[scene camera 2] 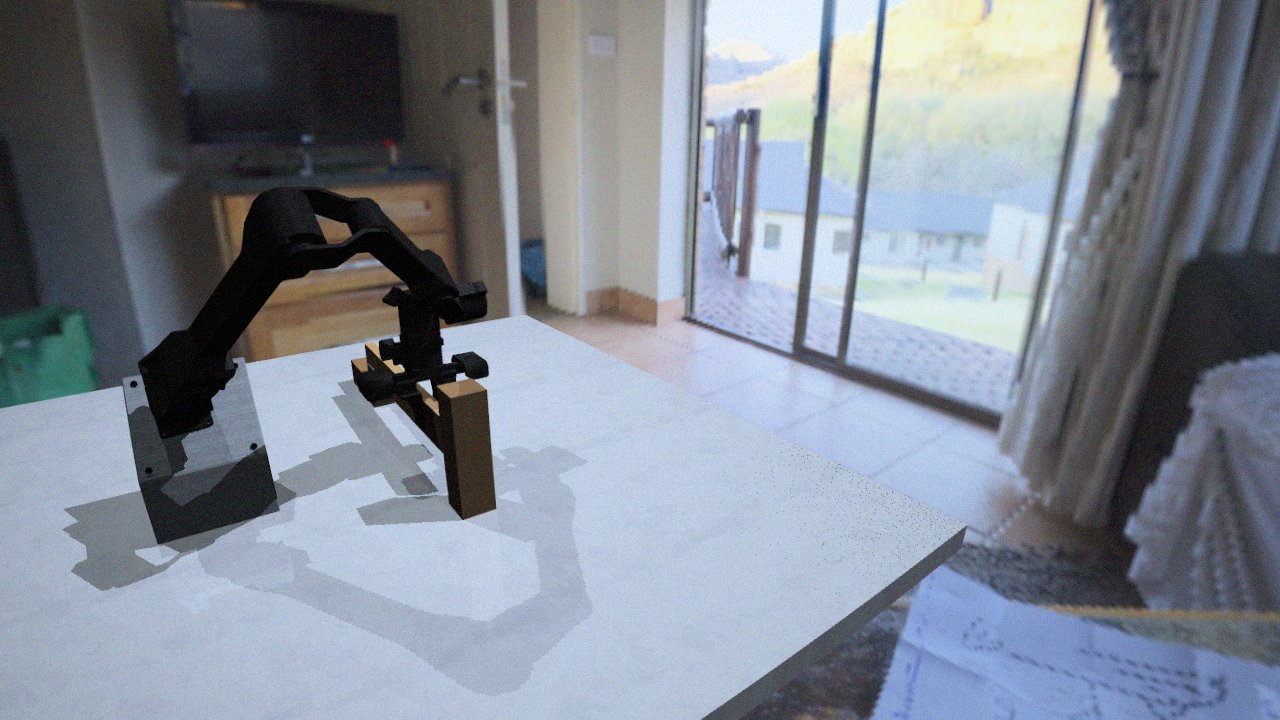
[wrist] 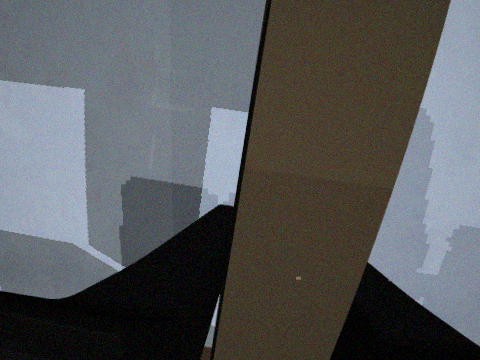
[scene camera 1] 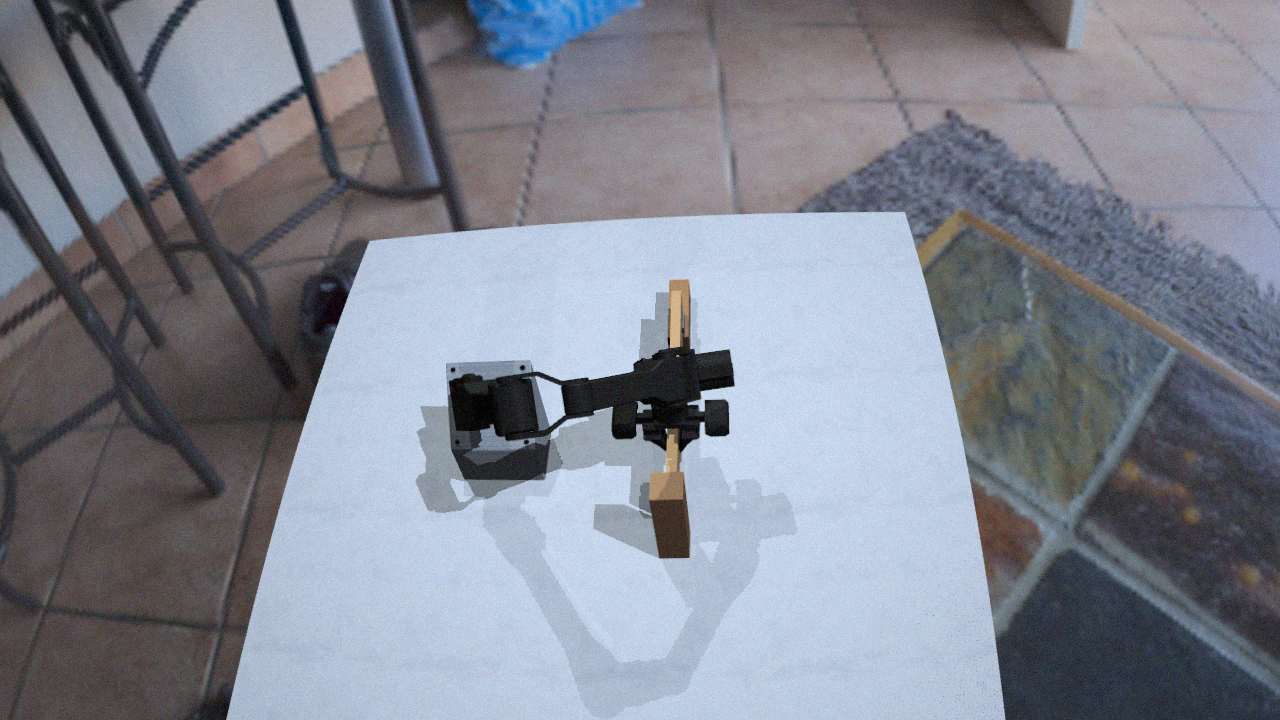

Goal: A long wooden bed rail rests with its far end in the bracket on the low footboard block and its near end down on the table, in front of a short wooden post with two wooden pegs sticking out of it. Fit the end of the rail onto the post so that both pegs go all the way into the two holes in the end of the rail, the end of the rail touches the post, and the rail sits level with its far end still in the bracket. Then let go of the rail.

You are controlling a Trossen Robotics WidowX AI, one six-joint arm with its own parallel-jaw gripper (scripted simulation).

In view: the gripper (scene camera 2: pixel 430 426), a long wooden rail (scene camera 2: pixel 431 408) and a short wooden post (scene camera 2: pixel 463 405).
The long wooden rail shows as well in the wrist view (wrist: pixel 334 99) and in scene camera 1 (scene camera 1: pixel 676 333). The gripper shows as well in the wrist view (wrist: pixel 263 225) and in scene camera 1 (scene camera 1: pixel 674 449). The short wooden post shows as well in scene camera 1 (scene camera 1: pixel 667 496).
